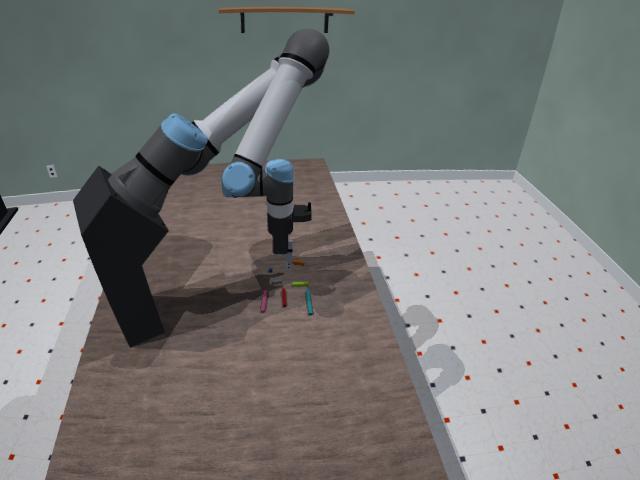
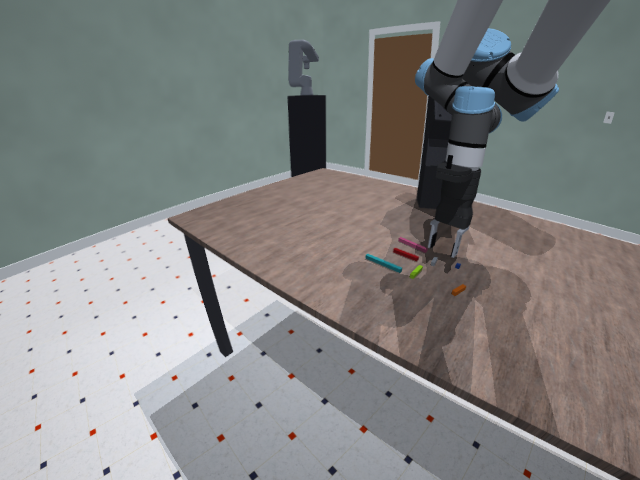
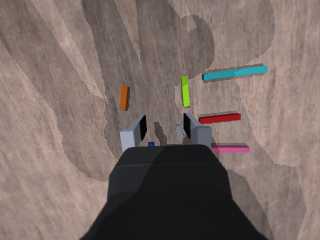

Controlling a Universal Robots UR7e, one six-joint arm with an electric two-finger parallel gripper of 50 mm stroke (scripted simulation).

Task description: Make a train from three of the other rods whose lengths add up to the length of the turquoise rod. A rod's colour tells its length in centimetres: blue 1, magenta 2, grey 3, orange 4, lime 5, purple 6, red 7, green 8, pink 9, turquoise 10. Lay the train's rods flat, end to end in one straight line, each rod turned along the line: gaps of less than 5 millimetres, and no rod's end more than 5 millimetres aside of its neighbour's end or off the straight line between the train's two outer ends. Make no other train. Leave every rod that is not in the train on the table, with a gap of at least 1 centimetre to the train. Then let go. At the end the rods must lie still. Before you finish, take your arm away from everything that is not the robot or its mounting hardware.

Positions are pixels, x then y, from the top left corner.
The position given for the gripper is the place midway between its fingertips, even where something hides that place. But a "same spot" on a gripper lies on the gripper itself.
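Scene:
The gripper shows in image 1 (288, 262). The gripper also shows in image 2 and in image 3; on the gripper, (image 2: 457, 212) and (image 3: 142, 172) are the same spot.

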